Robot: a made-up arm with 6 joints.
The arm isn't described. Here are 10 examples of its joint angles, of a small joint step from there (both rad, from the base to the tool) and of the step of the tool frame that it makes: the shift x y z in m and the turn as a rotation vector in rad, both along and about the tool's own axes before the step.
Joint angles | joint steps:
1: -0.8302 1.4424 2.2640 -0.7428 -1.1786 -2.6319 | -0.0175 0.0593 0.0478 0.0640 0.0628 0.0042
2: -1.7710 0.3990 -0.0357 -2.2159 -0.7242 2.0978 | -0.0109 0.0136 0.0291 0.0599 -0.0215 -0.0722
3: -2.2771 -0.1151 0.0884 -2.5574 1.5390 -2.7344 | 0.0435 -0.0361 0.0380 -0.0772 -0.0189 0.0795
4: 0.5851 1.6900 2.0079 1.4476 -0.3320 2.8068 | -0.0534 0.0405 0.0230 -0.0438 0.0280 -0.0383
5: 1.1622 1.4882 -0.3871 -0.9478 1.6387 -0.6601 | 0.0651 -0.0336 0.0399 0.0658 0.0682 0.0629
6: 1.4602 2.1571 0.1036 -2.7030 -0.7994 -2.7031 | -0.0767 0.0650 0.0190 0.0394 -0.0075 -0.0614
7: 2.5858 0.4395 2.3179 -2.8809 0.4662 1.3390 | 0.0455 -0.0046 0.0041 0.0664 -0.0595 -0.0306
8: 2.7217 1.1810 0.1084 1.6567 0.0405 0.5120 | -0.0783 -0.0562 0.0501 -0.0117 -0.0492 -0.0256
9: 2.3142 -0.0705 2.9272 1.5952 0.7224 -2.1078 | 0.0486 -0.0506 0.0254 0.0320 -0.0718 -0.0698
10: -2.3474 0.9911 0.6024 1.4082 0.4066 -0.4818 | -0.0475 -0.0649 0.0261 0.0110 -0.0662 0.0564
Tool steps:
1: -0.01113 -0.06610 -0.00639 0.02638 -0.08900 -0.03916
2: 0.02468 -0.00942 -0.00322 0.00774 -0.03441 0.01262
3: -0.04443 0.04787 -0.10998 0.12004 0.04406 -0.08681
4: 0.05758 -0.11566 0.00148 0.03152 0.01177 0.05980
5: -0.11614 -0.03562 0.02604 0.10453 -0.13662 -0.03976
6: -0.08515 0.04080 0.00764 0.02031 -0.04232 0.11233
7: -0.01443 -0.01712 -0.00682 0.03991 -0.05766 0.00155
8: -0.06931 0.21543 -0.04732 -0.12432 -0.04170 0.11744
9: 0.05730 -0.11231 -0.06015 0.05180 0.11805 0.01262
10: 0.16161 0.06856 -0.11311 -0.10996 0.10008 -0.05641
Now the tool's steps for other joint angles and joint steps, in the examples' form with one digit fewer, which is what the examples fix.
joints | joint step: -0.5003 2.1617 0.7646 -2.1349 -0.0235 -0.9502 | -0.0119 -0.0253 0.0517 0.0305 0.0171 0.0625
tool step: -0.0812 0.1046 -0.0086 -0.0595 -0.0391 -0.0812
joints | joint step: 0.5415 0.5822 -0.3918 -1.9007 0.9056 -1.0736 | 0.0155 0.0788 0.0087 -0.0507 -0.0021 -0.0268
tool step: 0.1088 -0.0129 0.0295 0.0521 0.0517 -0.0039
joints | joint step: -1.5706 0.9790 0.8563 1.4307 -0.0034 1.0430 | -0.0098 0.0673 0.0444 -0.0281 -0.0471 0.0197
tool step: -0.0352 -0.0753 0.0292 0.0204 -0.0613 -0.0034
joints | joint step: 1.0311 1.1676 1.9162 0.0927 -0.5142 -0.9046 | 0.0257 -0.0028 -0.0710 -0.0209 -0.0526 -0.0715
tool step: -0.0126 0.0863 0.0673 -0.1095 0.0000 0.1100
